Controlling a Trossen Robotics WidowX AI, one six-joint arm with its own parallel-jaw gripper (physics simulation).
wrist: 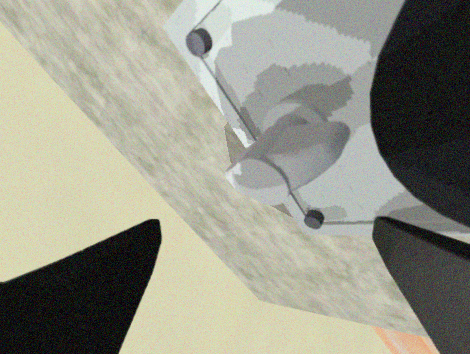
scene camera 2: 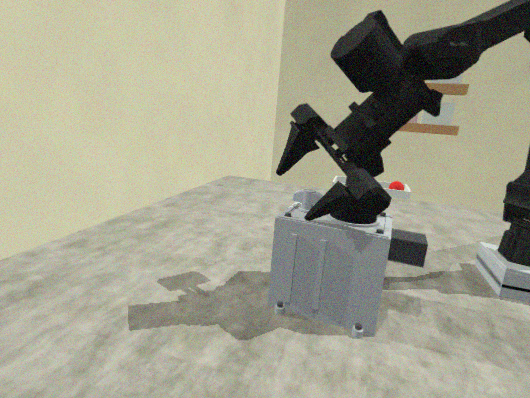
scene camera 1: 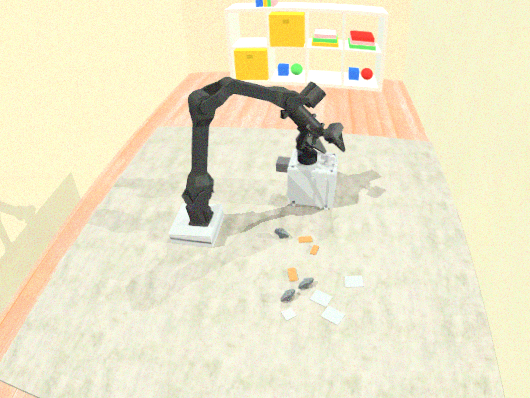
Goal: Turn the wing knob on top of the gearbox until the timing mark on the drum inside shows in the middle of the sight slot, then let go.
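Where they show: gripper, fingertip midpoint: (wrist: 266, 228) (scene camera 2: 291, 195) (scene camera 1: 335, 152); arm's base at its link origin: (scene camera 2: 523, 260) (scene camera 1: 201, 218).
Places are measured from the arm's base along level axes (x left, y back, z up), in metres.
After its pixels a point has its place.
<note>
The light grey gearbox (scene camera 1: 305, 185) {x 0.168, y -0.293, z 0.034 m} (scene camera 2: 330, 280) {x 0.289, y -0.303, z 0.015 m} (wrist: 300, 40) {x 0.200, y -0.339, z 0.088 m} stands upright on the mat. Its grey wing knob (scene camera 2: 307, 199) {x 0.237, y -0.356, z 0.108 m} (wrist: 300, 150) {x 0.222, y -0.340, z 0.115 m} is on the top near a corner, its wings slanting in the wrist view; in scene camera 1 it is hard to make out. A black round cap (scene camera 1: 307, 157) {x 0.202, y -0.293, z 0.117 m} (scene camera 2: 354, 216) {x 0.261, y -0.286, z 0.101 m} (wrist: 425, 115) {x 0.222, y -0.311, z 0.116 m} sits beside it. My gripper (scene camera 1: 333, 150) {x 0.253, y -0.377, z 0.114 m} (scene camera 2: 294, 195) {x 0.253, y -0.377, z 0.114 m} (wrist: 266, 228) {x 0.253, y -0.377, z 0.114 m} is open and empty, tilted over the gearbox. One fingertip is low near the cap, the other higher beyond the knob. The sight slot and timing mark do not show.
A dark block (scene camera 1: 283, 164) {x 0.211, y -0.216, z 0.076 m} (scene camera 2: 408, 248) {x 0.253, y -0.213, z 0.068 m} sticks out of the gearbox's side. Orange pieces (scene camera 1: 305, 239) {x 0.009, y -0.316, z -0.041 m}, dark grey lumps (scene camera 1: 282, 233) {x 0.006, y -0.248, z -0.024 m} and white tiles (scene camera 1: 354, 281) {x -0.124, y -0.472, z -0.045 m} lie on the mat (scene camera 1: 200, 325) {x -0.331, y -0.102, z -0.048 m}. A white shelf unit (scene camera 1: 306, 8) stands at the back.
</note>
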